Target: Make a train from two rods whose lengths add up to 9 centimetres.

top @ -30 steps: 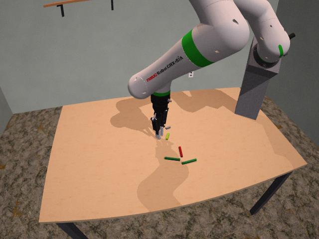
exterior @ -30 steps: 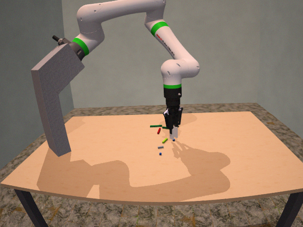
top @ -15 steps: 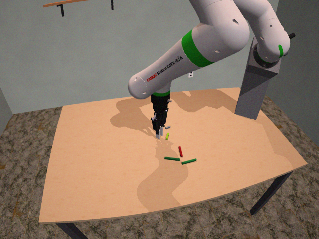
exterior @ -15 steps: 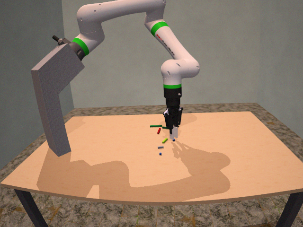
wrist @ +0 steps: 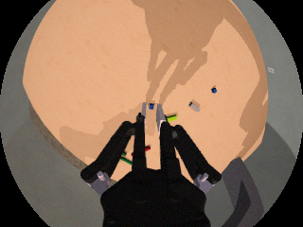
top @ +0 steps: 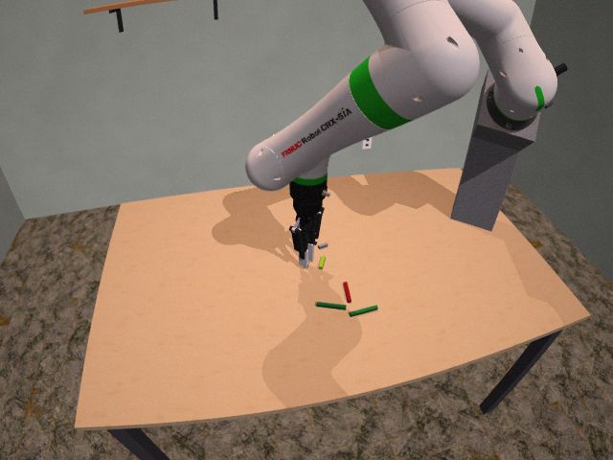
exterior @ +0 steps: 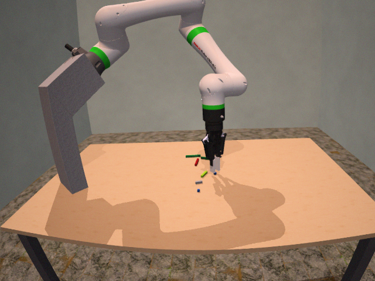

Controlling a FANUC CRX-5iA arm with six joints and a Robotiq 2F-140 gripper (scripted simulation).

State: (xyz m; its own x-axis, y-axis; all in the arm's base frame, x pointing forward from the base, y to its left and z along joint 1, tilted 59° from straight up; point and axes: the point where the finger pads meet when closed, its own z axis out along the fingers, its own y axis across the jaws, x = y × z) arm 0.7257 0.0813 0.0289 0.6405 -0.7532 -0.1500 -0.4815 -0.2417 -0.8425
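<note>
My hand is 50 mm past the lime rod, 10 mm to the left of it and 50 mm above it. From my hand the other things lie so: red rod 110 mm behind, 110 mm to the left, 50 mm below; grey rod 50 mm behind, 90 mm to the right, 50 mm below.
</note>
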